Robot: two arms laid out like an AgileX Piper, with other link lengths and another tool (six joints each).
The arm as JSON. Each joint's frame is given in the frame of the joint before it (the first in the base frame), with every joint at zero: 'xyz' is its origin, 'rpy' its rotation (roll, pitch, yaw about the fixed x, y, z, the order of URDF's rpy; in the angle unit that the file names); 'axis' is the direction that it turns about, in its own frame. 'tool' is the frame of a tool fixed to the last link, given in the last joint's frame.
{
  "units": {
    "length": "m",
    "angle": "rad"
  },
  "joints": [
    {
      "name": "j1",
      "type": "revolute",
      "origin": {
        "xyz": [
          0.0,
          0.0,
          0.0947
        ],
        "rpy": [
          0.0,
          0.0,
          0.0
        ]
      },
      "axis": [
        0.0,
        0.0,
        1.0
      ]
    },
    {
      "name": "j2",
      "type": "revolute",
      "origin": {
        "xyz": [
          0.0,
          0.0,
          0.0
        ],
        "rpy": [
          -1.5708,
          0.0,
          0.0
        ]
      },
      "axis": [
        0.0,
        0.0,
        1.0
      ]
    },
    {
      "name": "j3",
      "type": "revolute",
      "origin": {
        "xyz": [
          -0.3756,
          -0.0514,
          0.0
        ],
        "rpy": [
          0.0,
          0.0,
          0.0
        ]
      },
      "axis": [
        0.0,
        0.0,
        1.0
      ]
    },
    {
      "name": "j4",
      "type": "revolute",
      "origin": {
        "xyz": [
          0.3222,
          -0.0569,
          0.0
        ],
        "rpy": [
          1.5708,
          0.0,
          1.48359
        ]
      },
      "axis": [
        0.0,
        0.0,
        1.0
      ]
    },
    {
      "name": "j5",
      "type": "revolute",
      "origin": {
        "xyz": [
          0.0,
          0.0,
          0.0
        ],
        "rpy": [
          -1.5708,
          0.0,
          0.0
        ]
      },
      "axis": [
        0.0,
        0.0,
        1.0
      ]
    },
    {
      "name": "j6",
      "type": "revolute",
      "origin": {
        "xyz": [
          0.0,
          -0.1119,
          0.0
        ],
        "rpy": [
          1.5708,
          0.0,
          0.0
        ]
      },
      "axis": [
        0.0,
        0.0,
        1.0
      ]
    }
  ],
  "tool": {
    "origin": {
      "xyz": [
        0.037,
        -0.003,
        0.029
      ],
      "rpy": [
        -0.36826,
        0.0,
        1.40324
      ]
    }
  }
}
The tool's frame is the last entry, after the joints.
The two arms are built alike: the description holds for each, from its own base.
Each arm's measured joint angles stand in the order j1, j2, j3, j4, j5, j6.
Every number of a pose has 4 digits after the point. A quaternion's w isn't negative.
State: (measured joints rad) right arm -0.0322 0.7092 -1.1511 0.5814 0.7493 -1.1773; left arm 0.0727 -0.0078 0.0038 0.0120 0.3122 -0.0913
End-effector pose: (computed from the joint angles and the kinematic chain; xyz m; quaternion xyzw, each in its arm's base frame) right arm 0.1523 0.0229 0.5237 0.0312 0.6615 0.4692 0.5843; left arm 0.0756 0.0001 0.1347 0.3609 0.5493 0.5119 0.5532
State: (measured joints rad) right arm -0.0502 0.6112 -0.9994 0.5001 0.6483 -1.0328; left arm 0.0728 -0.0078 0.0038 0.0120 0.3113 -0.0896
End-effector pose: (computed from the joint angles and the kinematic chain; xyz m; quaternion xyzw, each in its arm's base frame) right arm 0.1371 0.0110 0.4831 0.0993 0.6400 0.4626 0.6054; left arm 0.0757 0.0001 0.1348 0.3613 0.5485 0.5124 0.5532
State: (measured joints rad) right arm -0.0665 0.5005 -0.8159 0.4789 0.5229 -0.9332; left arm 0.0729 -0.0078 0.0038 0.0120 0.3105 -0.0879
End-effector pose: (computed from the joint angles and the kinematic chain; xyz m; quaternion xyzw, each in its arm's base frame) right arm 0.1237 0.0041 0.4334 0.1534 0.6055 0.4683 0.6249; left arm 0.0757 0.0002 0.1349 0.3616 0.5479 0.5129 0.5531
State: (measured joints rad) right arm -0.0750 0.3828 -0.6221 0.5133 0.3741 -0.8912; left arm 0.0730 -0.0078 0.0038 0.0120 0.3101 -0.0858
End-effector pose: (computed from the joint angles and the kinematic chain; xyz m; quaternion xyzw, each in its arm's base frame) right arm 0.1123 -0.0003 0.3811 0.1896 0.5607 0.4802 0.6474; left arm 0.0758 0.0003 0.1350 0.3623 0.5472 0.5135 0.5529
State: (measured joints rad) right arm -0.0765 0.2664 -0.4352 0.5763 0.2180 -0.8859; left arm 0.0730 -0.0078 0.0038 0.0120 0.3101 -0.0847
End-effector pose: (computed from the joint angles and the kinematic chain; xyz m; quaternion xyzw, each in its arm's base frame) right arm 0.1028 -0.0057 0.3295 0.2168 0.5115 0.4896 0.6720; left arm 0.0758 0.0003 0.1350 0.3626 0.5469 0.5137 0.5527
